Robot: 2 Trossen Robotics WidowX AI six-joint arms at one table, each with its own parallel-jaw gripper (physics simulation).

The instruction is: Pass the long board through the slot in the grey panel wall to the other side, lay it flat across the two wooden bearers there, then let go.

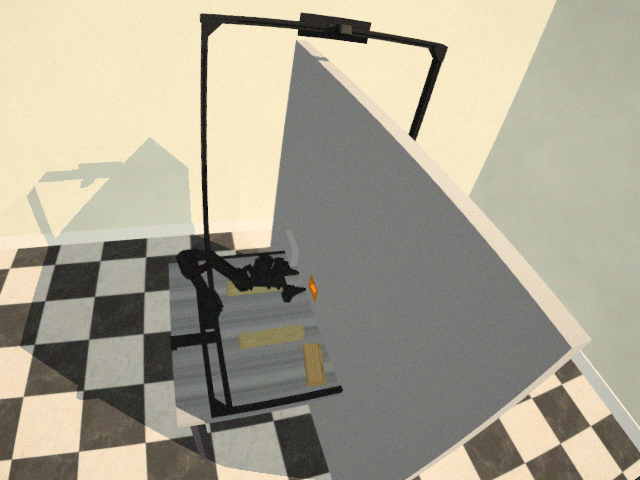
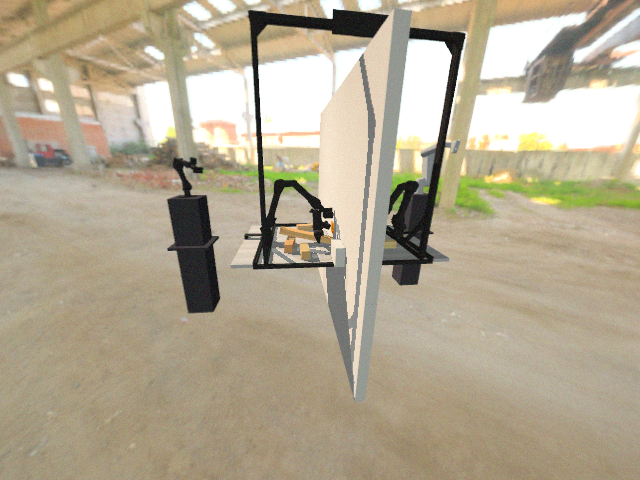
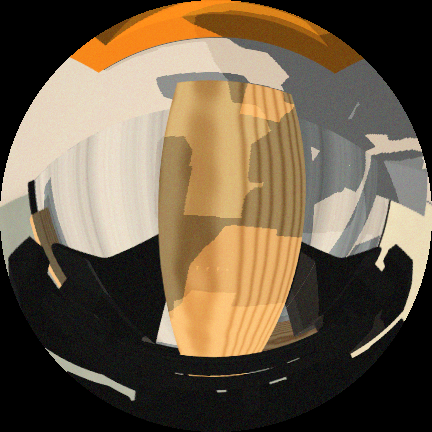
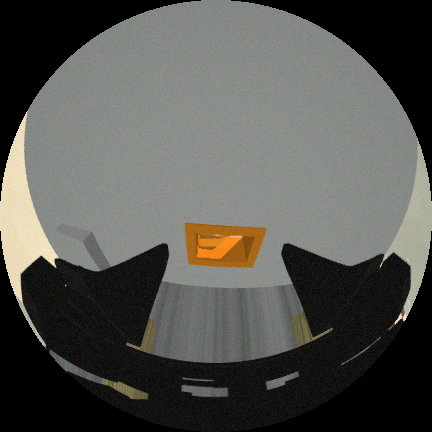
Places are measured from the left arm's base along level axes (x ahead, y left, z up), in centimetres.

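Pixels of known places: left gripper, fingertip midpoint: (image 2: pixel 318 241) (image 3: pixel 224 232) (image 4: pixel 215 234); right gripper, fingertip midpoint: (image 1: pixel 302 281) (image 4: pixel 227 250); right arm's base, origin of the base link: (image 1: pixel 209 322) (image 2: pixel 398 236).
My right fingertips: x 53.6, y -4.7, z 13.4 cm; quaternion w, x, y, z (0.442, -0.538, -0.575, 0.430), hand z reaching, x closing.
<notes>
Ahead of a thing's pixels: the offset from my right fingertips to its top centre. "spot": to the spot under its first point.
The long board (image 2: pixel 297 233) (image 3: pixel 230 200) is on the near side of the grey panel wall (image 1: pixel 387 232) (image 2: pixel 343 144) (image 4: pixel 215 125). My left gripper (image 2: pixel 318 240) (image 3: pixel 224 232) is shut on the long board, with a finger against each side; the board's far end faces the wall below the orange-framed slot @[spot: dx -5.6, dy +2.7, dz -7.6 cm] (image 1: pixel 314 296) (image 3: pixel 115 54) (image 4: pixel 225 229). Beyond the wall, two wooden bearers @[dx +14.9, dy +15.4, dz -10.9 cm] (image 1: pixel 271 336) @[spot: dx +24.4, dy -8.9, dz -11.5 cm] (image 1: pixel 237 289) lie apart on the table; the right arm partly covers one. My right gripper (image 1: pixel 301 280) (image 4: pixel 227 250) is open and empty, facing the slot.
A wooden block @[dx +2.0, dy +30.0, dz -11.5 cm] (image 1: pixel 313 364) lies by the wall on the bearers' side. On the board's side, small wooden blocks @[dx -38.2, dy -8.1, dz -10.3 cm] (image 2: pixel 289 244) @[dx -30.1, dy -21.1, dz -10.3 cm] (image 2: pixel 305 251) lie near the board. A black frame (image 1: pixel 205 155) (image 2: pixel 258 129) rises over the table. A grey bracket-like shape @[spot: dx -3.2, dy -24.1, dz -5.3 cm] (image 1: pixel 293 248) shows at the wall.
</notes>
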